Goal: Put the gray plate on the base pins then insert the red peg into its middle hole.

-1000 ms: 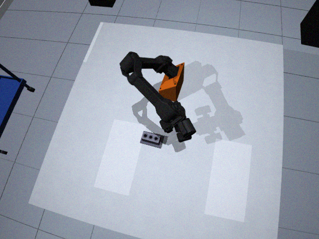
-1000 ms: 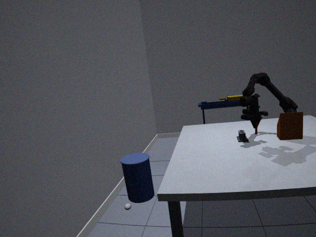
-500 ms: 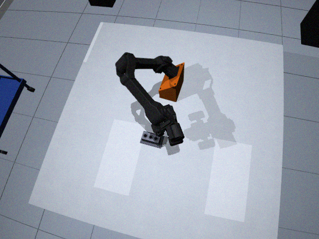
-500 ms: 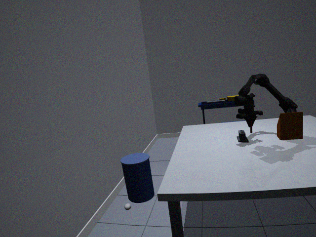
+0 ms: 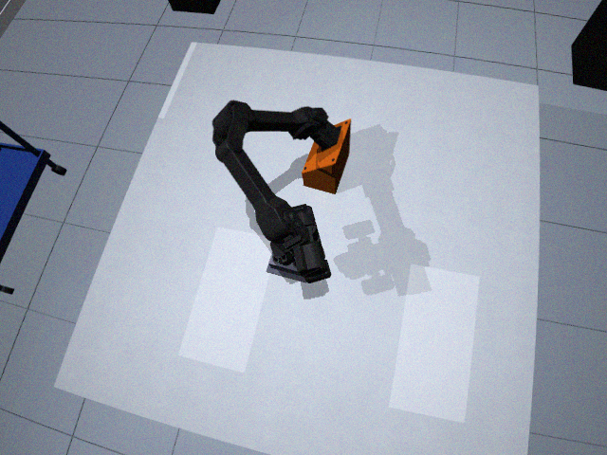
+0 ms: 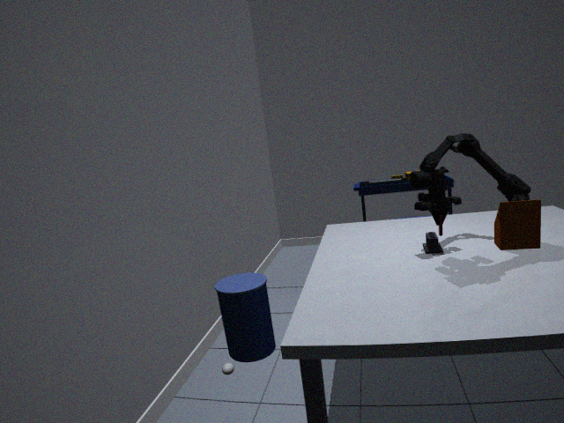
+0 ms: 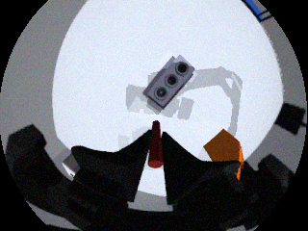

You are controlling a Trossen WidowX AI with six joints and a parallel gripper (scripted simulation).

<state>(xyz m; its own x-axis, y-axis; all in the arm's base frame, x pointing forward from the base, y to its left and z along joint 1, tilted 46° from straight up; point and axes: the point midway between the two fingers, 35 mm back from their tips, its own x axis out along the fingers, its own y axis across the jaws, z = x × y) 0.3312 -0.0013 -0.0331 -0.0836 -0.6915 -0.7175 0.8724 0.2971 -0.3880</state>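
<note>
The gray plate is 20 mm ahead of my gripper tip, 70 mm to the right of it and 70 mm below it. Also, from my gripper tip: red peg (10 mm to the left); then dark base (20 mm ahead, 70 mm to the right, 110 mm below).
</note>
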